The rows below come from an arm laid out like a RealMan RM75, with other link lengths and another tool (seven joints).
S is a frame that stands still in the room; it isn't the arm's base.
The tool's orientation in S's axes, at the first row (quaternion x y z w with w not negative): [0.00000, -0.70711, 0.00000, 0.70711]
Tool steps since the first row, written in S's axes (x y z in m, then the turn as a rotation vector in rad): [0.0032, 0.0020, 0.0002, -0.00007, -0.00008, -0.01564]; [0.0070, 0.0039, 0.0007, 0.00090, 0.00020, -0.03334]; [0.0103, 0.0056, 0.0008, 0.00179, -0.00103, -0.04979]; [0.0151, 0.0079, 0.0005, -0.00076, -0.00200, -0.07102]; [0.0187, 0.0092, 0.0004, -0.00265, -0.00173, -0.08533]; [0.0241, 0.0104, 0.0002, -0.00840, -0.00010, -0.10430]
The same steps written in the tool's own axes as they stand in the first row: [0.0002, 0.0020, -0.0032, -0.01564, -0.00008, 0.00007]; [0.0007, 0.0039, -0.0070, -0.03334, 0.00020, -0.00090]; [0.0008, 0.0056, -0.0103, -0.04979, -0.00103, -0.00179]; [0.0005, 0.0079, -0.0151, -0.07102, -0.00200, 0.00076]; [0.0004, 0.0092, -0.0187, -0.08533, -0.00173, 0.00265]; [0.0002, 0.0104, -0.0241, -0.10430, -0.00010, 0.00840]
